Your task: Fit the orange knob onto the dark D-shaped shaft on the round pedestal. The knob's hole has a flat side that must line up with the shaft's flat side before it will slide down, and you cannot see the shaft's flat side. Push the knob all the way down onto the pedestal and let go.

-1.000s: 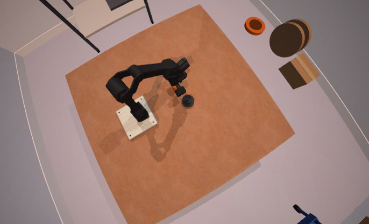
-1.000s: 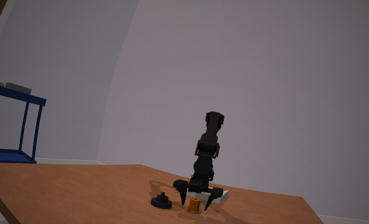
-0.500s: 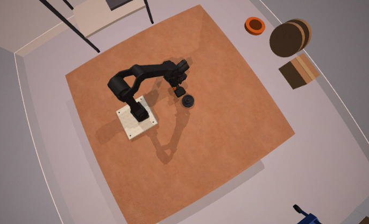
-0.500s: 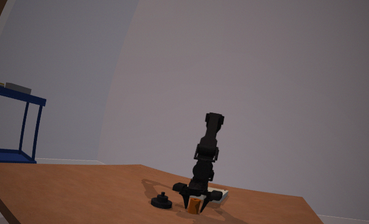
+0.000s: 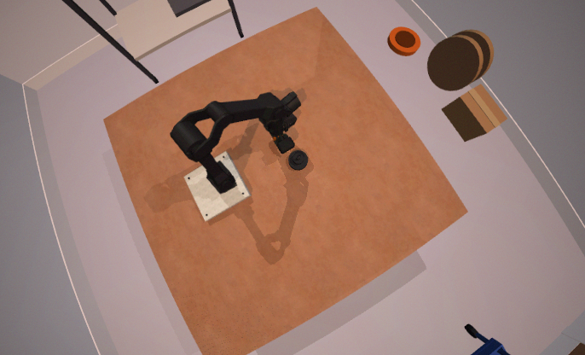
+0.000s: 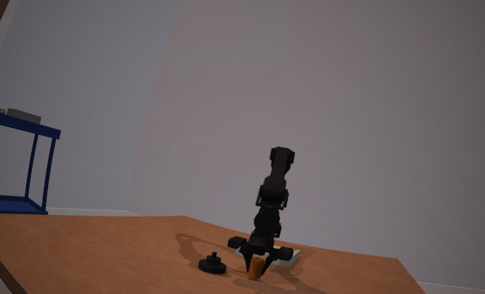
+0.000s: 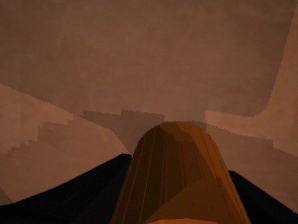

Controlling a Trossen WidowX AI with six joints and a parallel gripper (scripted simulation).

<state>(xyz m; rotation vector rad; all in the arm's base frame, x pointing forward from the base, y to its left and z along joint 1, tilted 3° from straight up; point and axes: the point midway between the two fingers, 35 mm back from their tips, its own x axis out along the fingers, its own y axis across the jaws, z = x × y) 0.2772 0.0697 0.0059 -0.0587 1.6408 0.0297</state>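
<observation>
Right now the dark round pedestal is 30 mm ahead of my gripper tip, 130 mm to the right of it and 10 mm above it. Round my gripper tip: orange knob (20 mm above).
</observation>
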